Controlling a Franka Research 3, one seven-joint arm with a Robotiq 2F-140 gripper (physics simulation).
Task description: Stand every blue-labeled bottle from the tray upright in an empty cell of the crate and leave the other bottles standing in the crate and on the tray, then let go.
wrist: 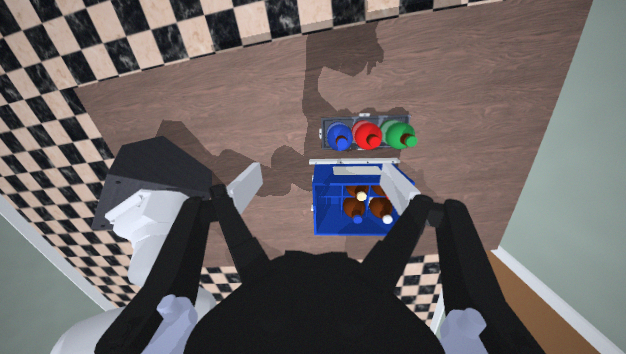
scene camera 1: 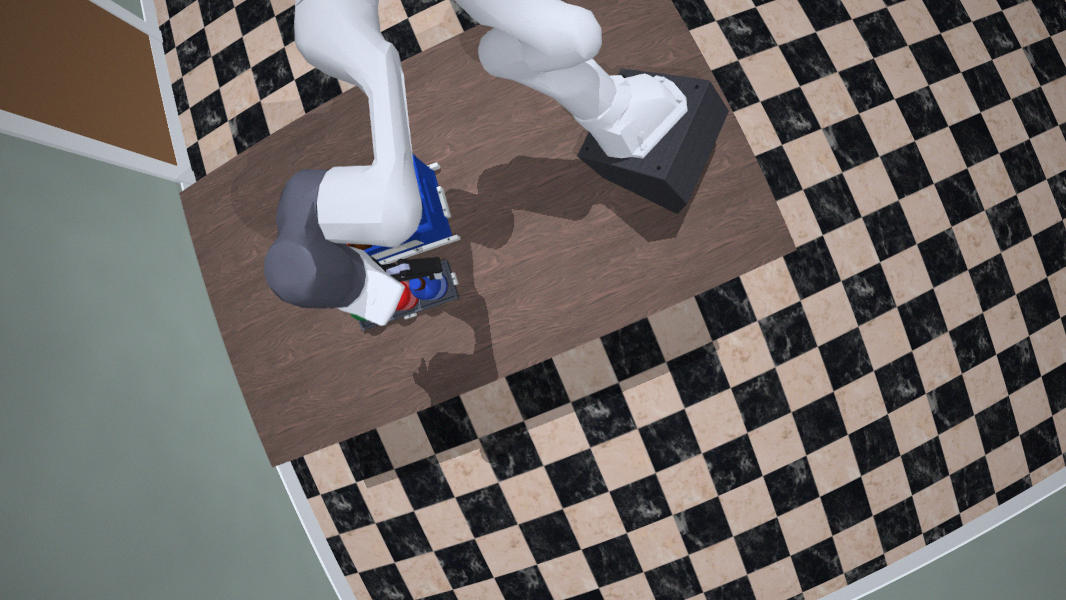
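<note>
The blue-labeled bottle (scene camera 1: 427, 289) (wrist: 339, 135) stands upright in the grey tray (scene camera 1: 454, 290) (wrist: 345, 118), at its left end in the wrist view, beside the red bottle (scene camera 1: 405, 298) (wrist: 366, 134) and the green bottle (scene camera 1: 358, 318) (wrist: 398, 134). The blue crate (scene camera 1: 428, 190) (wrist: 326, 226) holds brown bottles with a blue cap (wrist: 357, 219), a white cap (wrist: 387, 219) and a cream cap (wrist: 361, 196); a finger partly hides its right side. Its left column in the wrist view shows no bottle. My gripper (wrist: 320, 173) is open and empty, high above the table; the arm mostly hides it in the scene view.
The crate stands close beside the tray, its white-edged side (wrist: 355, 161) facing the tray. The dark robot base block (scene camera 1: 675, 171) (wrist: 155, 162) stands on the wooden table (scene camera 1: 581, 268) (wrist: 225, 105). The arm hangs over much of the crate in the scene view.
</note>
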